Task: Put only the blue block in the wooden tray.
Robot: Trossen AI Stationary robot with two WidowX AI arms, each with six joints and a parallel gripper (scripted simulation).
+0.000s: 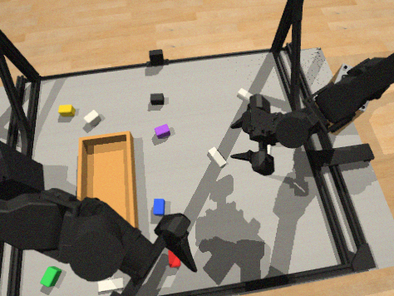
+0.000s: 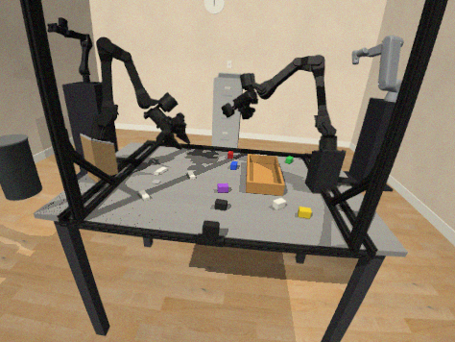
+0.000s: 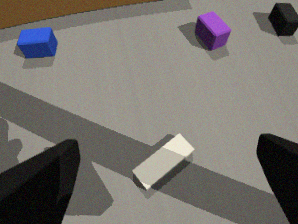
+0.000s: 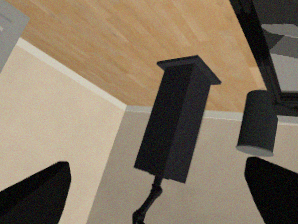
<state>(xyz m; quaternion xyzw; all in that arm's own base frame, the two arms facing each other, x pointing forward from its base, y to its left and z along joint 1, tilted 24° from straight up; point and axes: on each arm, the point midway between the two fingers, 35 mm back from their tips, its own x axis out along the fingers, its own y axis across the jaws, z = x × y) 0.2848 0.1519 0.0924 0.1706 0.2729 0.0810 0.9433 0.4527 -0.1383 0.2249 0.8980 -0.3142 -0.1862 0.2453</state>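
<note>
Right now my right hand is 17 cm past the blue block, 2 cm to the left of it and 25 cm above it. From my right hand the other things lie so: green block: 6 cm behind, 32 cm to the right, 25 cm below; wooden tray: 26 cm behind, 15 cm to the right, 25 cm below; red block: 4 cm behind, 1 cm to the right, 25 cm below.
</note>
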